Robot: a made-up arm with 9 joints. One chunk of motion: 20 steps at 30 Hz.
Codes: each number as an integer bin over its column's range. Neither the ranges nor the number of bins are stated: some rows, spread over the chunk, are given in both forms.
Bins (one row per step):
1: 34 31 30 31 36 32
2: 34 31 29 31 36 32
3: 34 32 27 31 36 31
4: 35 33 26 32 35 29
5: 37 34 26 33 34 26
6: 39 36 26 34 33 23
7: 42 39 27 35 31 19
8: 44 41 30 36 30 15
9: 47 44 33 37 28 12
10: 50 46 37 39 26 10
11: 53 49 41 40 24 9
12: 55 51 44 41 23 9
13: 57 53 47 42 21 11
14: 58 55 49 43 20 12
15: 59 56 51 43 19 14
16: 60 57 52 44 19 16
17: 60 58 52 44 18 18
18: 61 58 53 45 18 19
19: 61 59 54 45 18 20
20: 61 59 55 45 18 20
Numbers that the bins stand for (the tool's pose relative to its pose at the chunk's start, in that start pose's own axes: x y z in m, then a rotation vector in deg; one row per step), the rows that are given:
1: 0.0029 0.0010 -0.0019 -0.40 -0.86 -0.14
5: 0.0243 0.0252 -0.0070 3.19 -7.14 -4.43
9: 0.0957 0.1062 0.0019 10.37 -26.00 -14.43
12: 0.1529 0.1629 0.0159 17.54 -41.71 -16.57
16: 0.1886 0.2114 0.0260 22.92 -54.29 -11.57
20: 0.1957 0.2276 0.0298 24.71 -57.43 -8.71
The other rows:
2: 0.0029 0.0010 -0.0032 -0.40 -0.86 -0.14
3: 0.0029 0.0090 -0.0057 -0.40 -0.86 -0.86
4: 0.0100 0.0171 -0.0070 1.40 -4.00 -2.29
6: 0.0386 0.0414 -0.0070 4.98 -10.29 -6.57
7: 0.0600 0.0657 -0.0057 6.78 -16.57 -9.43
8: 0.0743 0.0819 -0.0019 8.57 -19.71 -12.29
10: 0.1171 0.1224 0.0070 13.95 -32.29 -15.86
11: 0.1386 0.1467 0.0121 15.75 -38.57 -16.57
13: 0.1671 0.1790 0.0197 19.33 -48.00 -15.14
14: 0.1743 0.1952 0.0222 21.13 -51.14 -14.43
15: 0.1814 0.2033 0.0248 21.13 -54.29 -13.00
17: 0.1886 0.2195 0.0260 22.92 -57.43 -10.14
18: 0.1957 0.2195 0.0273 24.71 -57.43 -9.43
19: 0.1957 0.2276 0.0286 24.71 -57.43 -8.71

